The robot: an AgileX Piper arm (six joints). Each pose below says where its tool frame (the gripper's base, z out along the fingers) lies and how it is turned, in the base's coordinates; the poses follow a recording.
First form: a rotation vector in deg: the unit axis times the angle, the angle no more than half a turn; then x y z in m.
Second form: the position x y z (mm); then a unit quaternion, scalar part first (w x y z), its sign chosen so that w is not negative. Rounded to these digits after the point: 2 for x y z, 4 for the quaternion.
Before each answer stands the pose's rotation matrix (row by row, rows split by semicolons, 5 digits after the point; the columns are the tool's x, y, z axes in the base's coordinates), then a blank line. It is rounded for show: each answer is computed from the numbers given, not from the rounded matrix.
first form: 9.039 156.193 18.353 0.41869 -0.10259 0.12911
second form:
-0.91773 0.06493 0.39187; 0.15400 0.96755 0.20033; -0.36615 0.24420 -0.89794

418.69 -102.59 129.11 0.1949 0.0563 0.9725 0.1143
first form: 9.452 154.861 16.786 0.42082 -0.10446 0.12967
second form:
-0.90691 0.07138 0.41523; 0.15869 0.97083 0.17971; -0.39029 0.22888 -0.89179

420.82 -104.46 129.67 0.2074 0.0593 0.9708 0.1052
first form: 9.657 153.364 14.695 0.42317 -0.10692 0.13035
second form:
-0.89415 0.07701 0.44109; 0.15936 0.97533 0.15278; -0.41844 0.20690 -0.88436

423.17 -106.92 130.35 0.2218 0.0610 0.9687 0.0928
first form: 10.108 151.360 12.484 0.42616 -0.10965 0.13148
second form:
-0.87635 0.08622 0.47389; 0.16270 0.97901 0.12275; -0.45336 0.18468 -0.87198

426.16 -109.65 131.48 0.2401 0.0645 0.9653 0.0796
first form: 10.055 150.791 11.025 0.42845 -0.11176 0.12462
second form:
-0.87077 0.08940 0.48349; 0.15877 0.98178 0.10442; -0.46535 0.16769 -0.86910

428.45 -111.76 124.62 0.2459 0.0643 0.9646 0.0705
